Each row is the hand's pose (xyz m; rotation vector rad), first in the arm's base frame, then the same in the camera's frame.
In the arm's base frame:
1: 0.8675 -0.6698 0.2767 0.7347 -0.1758 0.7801
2: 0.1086 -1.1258 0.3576 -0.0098 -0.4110 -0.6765
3: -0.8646 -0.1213 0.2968 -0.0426 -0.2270 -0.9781
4: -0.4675 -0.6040 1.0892 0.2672 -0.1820 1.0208
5: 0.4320 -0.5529 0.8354 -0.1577 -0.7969 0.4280
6: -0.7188 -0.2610 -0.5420 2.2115 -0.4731 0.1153
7: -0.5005 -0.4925 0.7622 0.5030 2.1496 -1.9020
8: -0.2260 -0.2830 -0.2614 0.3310 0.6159 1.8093
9: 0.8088 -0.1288 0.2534 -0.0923 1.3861 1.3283
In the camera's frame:
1: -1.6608 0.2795 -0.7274 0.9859 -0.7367 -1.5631
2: -1.6942 0.9438 -0.1374 0.2502 0.5479 -2.8370
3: -0.4405 0.8721 0.4814 -0.3646 -0.8530 2.9500
4: -1.3422 0.5333 0.7829 0.7651 -0.3607 -1.2860
5: -1.6111 0.1430 -0.0243 -0.0416 -0.0215 -1.8171
6: -0.2512 1.3339 -0.2224 -1.0254 2.3089 1.6567
7: -1.0986 0.6570 0.5688 -1.3811 -0.8547 0.2974
8: -0.6196 0.9252 -0.3616 1.2792 -0.3908 -0.2330
9: -1.2064 -0.0202 -0.7100 1.7646 0.3897 -0.1230

